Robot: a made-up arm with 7 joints.
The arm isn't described. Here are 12 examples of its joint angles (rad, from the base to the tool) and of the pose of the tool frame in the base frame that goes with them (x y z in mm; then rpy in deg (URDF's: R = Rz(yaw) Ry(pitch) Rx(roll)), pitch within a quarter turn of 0, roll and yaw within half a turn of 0).
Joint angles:
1: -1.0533 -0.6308 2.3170 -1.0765 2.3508 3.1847 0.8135
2: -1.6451 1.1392 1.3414 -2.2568 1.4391 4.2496 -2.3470
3: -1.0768 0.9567 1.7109 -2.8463 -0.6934 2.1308 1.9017
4: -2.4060 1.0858 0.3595 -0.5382 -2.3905 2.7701 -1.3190
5: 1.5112 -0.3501 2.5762 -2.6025 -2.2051 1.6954 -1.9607
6: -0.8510 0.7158 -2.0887 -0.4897 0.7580 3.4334 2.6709
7: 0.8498 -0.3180 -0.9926 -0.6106 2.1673 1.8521 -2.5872
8: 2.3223 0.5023 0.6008 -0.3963 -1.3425 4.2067 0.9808
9: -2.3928 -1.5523 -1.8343 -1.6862 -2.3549 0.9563 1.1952
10: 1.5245 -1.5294 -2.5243 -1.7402 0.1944 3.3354 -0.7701
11: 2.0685 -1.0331 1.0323 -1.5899 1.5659 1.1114 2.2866
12: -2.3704 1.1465 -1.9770 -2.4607 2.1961 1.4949 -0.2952
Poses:
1: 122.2 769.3 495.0 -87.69 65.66 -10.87
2: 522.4 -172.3 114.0 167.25 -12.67 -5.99
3: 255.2 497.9 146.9 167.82 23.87 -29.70
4: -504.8 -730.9 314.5 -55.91 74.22 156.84
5: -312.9 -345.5 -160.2 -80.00 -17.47 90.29
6: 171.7 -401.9 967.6 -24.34 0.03 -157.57
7: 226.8 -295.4 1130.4 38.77 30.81 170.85
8: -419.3 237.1 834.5 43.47 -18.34 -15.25
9: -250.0 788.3 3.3 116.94 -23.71 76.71
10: 363.4 -432.8 -314.0 -152.94 -20.40 -64.12
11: -549.8 -448.0 741.9 160.92 25.34 70.83
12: -221.1 610.0 395.6 -111.07 -8.88 89.82
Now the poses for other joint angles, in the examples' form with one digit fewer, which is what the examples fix.
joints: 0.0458 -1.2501 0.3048 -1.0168 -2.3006 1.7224 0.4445
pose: -487 180 1037 -73.1 -42.6 132.9
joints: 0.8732 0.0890 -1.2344 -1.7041 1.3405 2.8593 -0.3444
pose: 661 -331 555 -106.7 -33.4 -86.2
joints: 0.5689 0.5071 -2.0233 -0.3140 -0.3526 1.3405 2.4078
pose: 409 13 1106 -97.4 21.9 154.9
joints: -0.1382 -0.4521 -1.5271 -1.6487 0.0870 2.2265 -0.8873
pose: -254 -754 614 176.0 -44.6 -52.7
